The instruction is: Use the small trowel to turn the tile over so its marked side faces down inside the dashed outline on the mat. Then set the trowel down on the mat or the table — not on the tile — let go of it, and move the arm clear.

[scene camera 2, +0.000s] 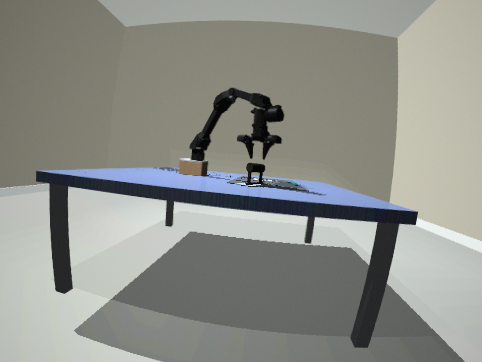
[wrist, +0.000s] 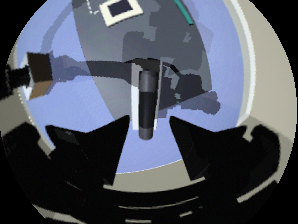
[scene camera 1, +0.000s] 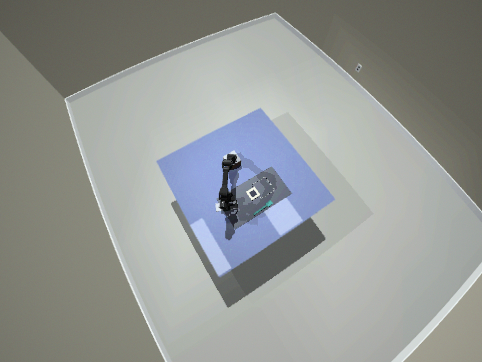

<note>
My gripper (wrist: pixel 150 118) is open and holds nothing. I also see a dark mat (wrist: pixel 108 51).
</note>
